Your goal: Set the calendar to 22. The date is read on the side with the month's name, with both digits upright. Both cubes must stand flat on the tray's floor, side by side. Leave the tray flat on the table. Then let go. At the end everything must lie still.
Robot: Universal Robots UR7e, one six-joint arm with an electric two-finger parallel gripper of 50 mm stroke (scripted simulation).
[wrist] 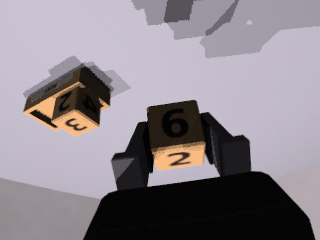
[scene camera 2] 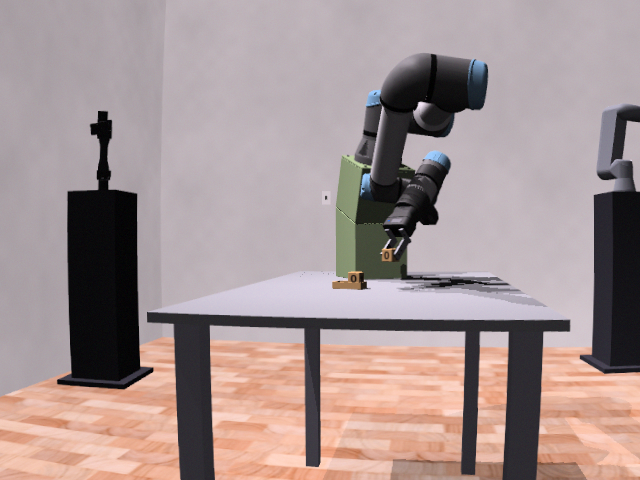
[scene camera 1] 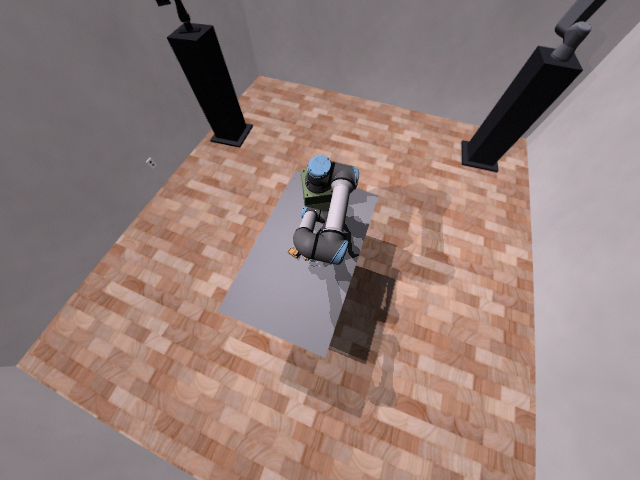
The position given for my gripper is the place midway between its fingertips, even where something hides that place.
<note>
In view: my gripper (scene camera 2: 389, 257) and a tray (wrist: 46, 97).
My gripper also shows in the wrist view (wrist: 175, 132).
</note>
